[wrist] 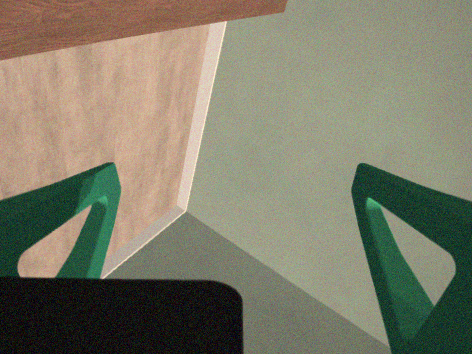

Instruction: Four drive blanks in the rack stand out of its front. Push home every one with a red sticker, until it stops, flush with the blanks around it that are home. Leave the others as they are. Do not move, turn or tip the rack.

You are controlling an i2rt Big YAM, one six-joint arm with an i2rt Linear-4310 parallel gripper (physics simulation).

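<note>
My gripper (236, 176) is open, its two green fingers wide apart with nothing between them. The left finger shows over a pale wood-grained surface and the right finger over a grey-green surface. The rack, its drive blanks and the red stickers cannot be made out in the wrist view, so where the gripper is relative to them cannot be told.
A reddish-brown wooden piece (125, 22) crosses the top left. Below it lies a pale wood-grained surface (135, 115) with a light edge and a corner near the middle. A grey-green surface (310, 110) lies to the right, with a darker shaded part below. A black shape (120, 317) covers the bottom left.
</note>
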